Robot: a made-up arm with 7 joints.
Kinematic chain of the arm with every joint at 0, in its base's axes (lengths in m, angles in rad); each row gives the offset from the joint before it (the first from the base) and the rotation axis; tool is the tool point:
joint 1: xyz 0 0 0 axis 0 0.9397 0.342
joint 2: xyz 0 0 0 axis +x
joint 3: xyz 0 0 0 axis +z
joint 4: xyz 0.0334 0 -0.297 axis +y
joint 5: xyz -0.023 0 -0.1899 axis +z
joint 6: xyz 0 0 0 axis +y
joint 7: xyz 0 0 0 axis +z
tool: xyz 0 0 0
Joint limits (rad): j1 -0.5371..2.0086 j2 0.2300..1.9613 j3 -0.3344..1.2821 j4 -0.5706..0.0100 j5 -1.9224..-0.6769 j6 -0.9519..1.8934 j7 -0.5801..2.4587
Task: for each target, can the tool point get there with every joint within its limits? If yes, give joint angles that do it. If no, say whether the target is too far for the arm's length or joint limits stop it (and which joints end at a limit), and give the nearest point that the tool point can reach.
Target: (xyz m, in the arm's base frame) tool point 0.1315 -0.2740 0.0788
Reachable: no: joint limits stop it (at a limit: joint 1, joint 2, joint 3, joint 4) | nearest point 0.3307 0.0282 -0.3516 | short by 0.562 m
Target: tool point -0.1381 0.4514 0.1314
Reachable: yes | joints 1.6164 1.5875 0.5733 -0.1775 -1.0532 1.0337 0.4702
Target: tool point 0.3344 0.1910 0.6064
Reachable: no: too far | nearest point 0.0747 0.3976 0.2647 | short by 0.476 m
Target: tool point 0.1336 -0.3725 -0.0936
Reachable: no: joint limits stop it (at a limit: joint 1, joint 2, joint 3, joint 4) | nearest point 0.3307 0.0282 -0.3516 | short by 0.516 m
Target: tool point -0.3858 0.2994 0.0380
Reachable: yes | joints 1.4997 1.0022 -0.0760 -0.1512 -1.6748 0.6446 0.8001
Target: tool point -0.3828 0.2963 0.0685
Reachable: yes | joints 1.5424 1.0108 0.0895 -0.0830 -0.8219 1.2397 0.2122
